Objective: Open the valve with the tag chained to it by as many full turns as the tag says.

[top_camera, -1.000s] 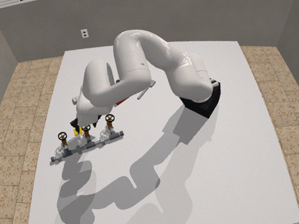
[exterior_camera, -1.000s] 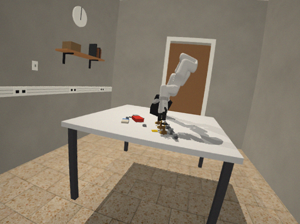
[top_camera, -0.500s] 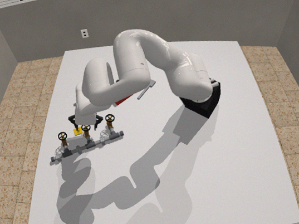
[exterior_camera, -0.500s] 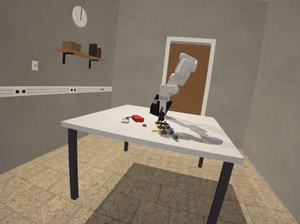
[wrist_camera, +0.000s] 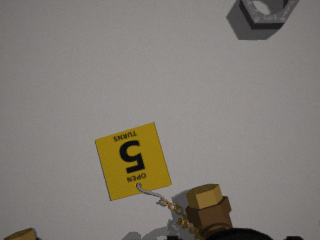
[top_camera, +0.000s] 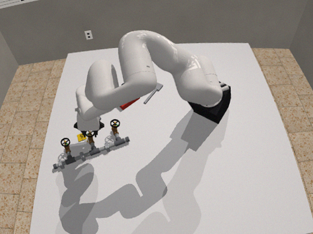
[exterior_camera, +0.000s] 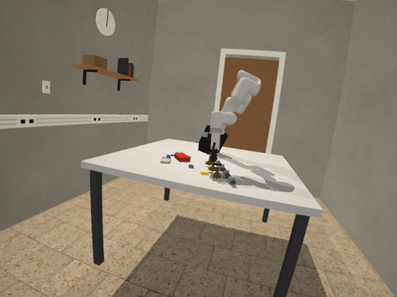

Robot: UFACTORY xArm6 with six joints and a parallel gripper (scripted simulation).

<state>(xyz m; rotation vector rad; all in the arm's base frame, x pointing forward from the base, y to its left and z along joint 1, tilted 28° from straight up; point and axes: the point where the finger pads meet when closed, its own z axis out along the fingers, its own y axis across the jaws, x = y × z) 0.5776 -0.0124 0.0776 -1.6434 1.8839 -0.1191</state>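
My hand is 8 cm above the yellow tag, 6 cm short of it and 3 cm to the left of it. From my hand the other things lie so: red box 23 cm to the right, 20 cm behind, 7 cm below; grey nut 14 cm to the right, 8 cm below, 3 cm behind; blue block 32 cm to the right, 8 cm below, 8 cm behind.
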